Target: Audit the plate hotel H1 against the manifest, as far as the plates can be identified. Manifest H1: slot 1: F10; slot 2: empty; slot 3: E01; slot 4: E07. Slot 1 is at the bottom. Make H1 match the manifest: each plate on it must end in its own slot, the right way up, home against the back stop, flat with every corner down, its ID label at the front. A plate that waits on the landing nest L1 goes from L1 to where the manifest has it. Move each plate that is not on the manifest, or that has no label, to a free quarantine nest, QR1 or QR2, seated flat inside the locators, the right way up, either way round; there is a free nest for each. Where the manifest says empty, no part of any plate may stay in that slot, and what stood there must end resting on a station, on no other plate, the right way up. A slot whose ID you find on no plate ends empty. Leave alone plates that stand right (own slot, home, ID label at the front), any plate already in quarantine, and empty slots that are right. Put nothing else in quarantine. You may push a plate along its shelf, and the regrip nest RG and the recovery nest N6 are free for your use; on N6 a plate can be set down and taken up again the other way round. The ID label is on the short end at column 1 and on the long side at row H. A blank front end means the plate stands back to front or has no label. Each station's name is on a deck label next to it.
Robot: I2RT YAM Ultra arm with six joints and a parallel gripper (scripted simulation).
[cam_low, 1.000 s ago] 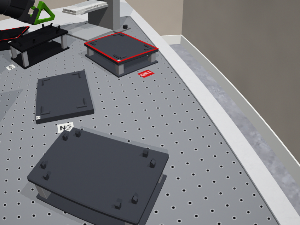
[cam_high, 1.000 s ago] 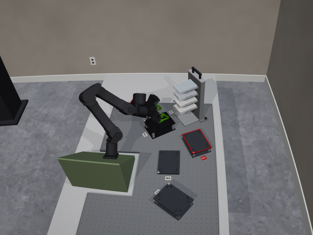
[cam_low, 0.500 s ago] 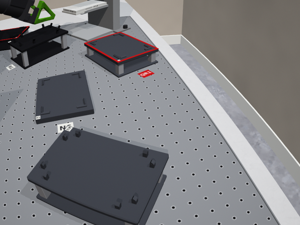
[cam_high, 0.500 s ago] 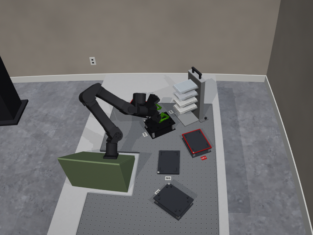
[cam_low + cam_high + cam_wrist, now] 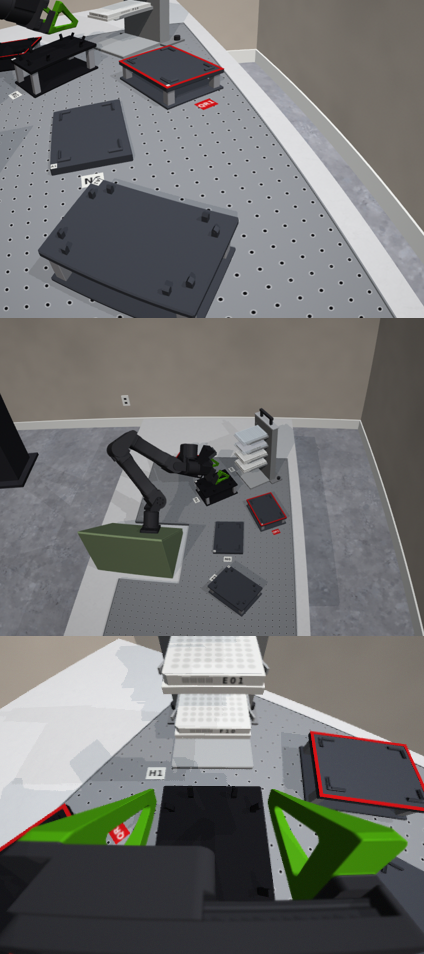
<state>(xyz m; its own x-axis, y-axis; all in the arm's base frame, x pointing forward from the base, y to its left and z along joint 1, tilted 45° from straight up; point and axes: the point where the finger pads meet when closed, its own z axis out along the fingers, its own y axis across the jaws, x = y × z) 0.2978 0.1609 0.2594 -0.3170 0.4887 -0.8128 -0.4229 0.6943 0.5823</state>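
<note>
My gripper is now 140 mm short of the clear well plate, 60 mm to the right of it and 90 mm below it. Round my hand: plate hotel H1 (210 mm ahead, 100 mm to the left, 30 mm above); then H1 deck label (50 mm ahead, 130 mm to the left, 120 mm below); then black regrip nest RG (30 mm behind, 20 mm to the right, 60 mm below).
</note>
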